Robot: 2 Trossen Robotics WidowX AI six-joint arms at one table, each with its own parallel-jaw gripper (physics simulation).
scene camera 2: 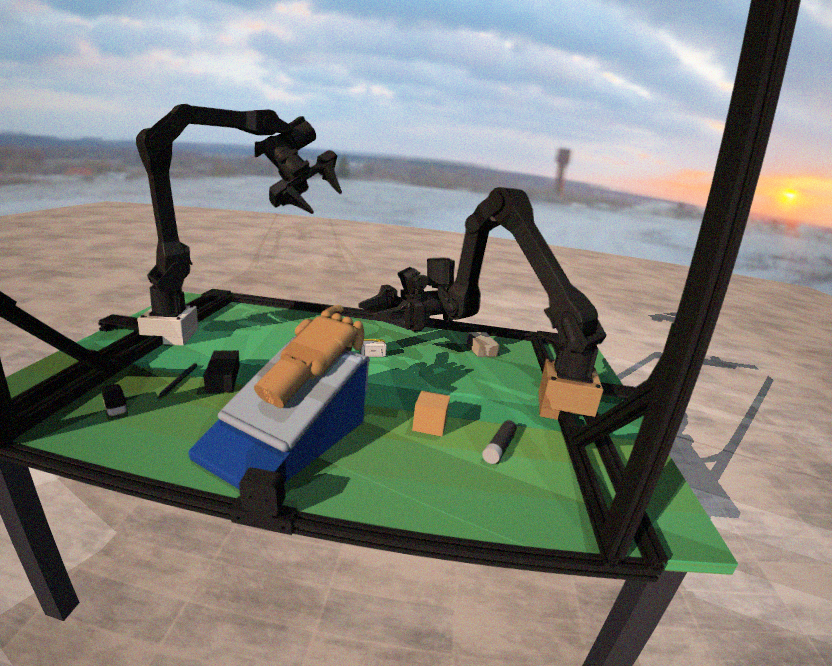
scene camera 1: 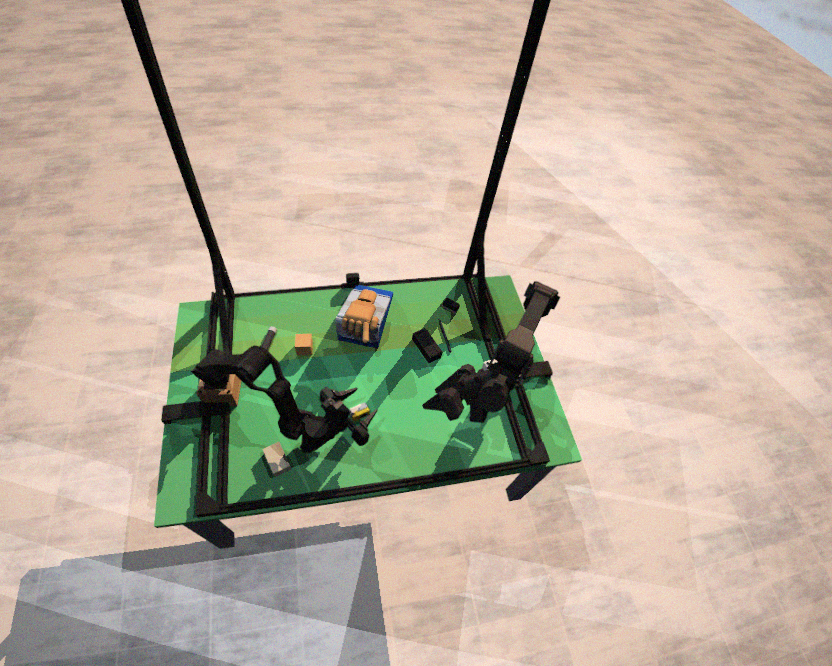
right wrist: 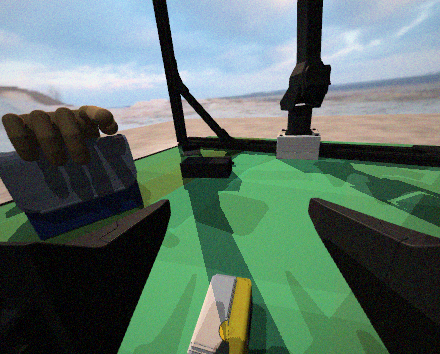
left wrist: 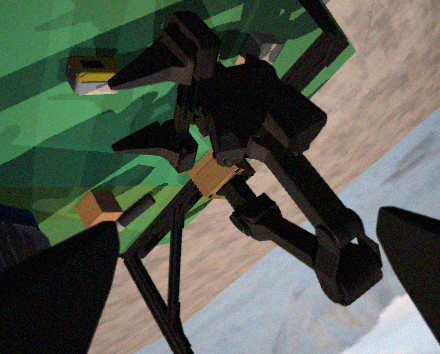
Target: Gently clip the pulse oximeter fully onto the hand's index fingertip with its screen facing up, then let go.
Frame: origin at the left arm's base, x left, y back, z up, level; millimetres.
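Seen in the pictures: left gripper, fingertip midpoint: (scene camera 2: pixel 327 202) (scene camera 1: pixel 429 398) (left wrist: pixel 248 227); right gripper, fingertip midpoint: (scene camera 2: pixel 365 310) (scene camera 1: pixel 367 399) (right wrist: pixel 239 205) (left wrist: pixel 110 120); left arm's base at its link origin: (scene camera 2: pixel 167 311) (right wrist: pixel 298 132); right arm's base at its link origin: (scene camera 2: pixel 573 373) (scene camera 1: pixel 216 379) (left wrist: pixel 231 184).
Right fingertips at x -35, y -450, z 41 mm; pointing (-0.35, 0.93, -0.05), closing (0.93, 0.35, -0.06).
Offsets run from my right fingertips to a thing's top centre.
The yellow-and-white pulse oximeter @[dx -7, dy -22, dz -68 mm] (scene camera 1: pixel 359 410) (scene camera 2: pixel 374 348) (left wrist: pixel 92 75) (right wrist: pixel 241 310) lies on the table; its dark screen shows in the left wrist view. My right gripper (scene camera 1: pixel 365 403) (left wrist: pixel 110 120) (right wrist: pixel 239 205) is open and empty, held low and nearly level beside the oximeter, which appears low between its fingers in the right wrist view. Whether a finger touches it is unclear. My left gripper (scene camera 2: pixel 326 202) is open and empty, high above the table. The tan hand (scene camera 1: pixel 362 311) (scene camera 2: pixel 315 347) (right wrist: pixel 65 132) rests on a sloped support, fingers away from the oximeter.
The blue support (scene camera 2: pixel 333 430) (right wrist: pixel 90 215) has a grey top. An orange cube @[dx -289, dy -114, dz -50 mm] (scene camera 1: pixel 303 344) (scene camera 2: pixel 430 413) and a dark cylinder @[dx -349, dy -220, dz -73 mm] (scene camera 2: pixel 501 441) stand and lie beside it. A beige block @[dx +52, dy -286, dz -70 mm] (scene camera 1: pixel 276 458) (scene camera 2: pixel 484 344), black box @[dx -157, dy +267, dz -65 mm] (scene camera 1: pixel 426 345) (scene camera 2: pixel 222 370) and thin rod @[dx -184, dy +347, dz -91 mm] (scene camera 1: pixel 444 336) (scene camera 2: pixel 177 379) are on the table.
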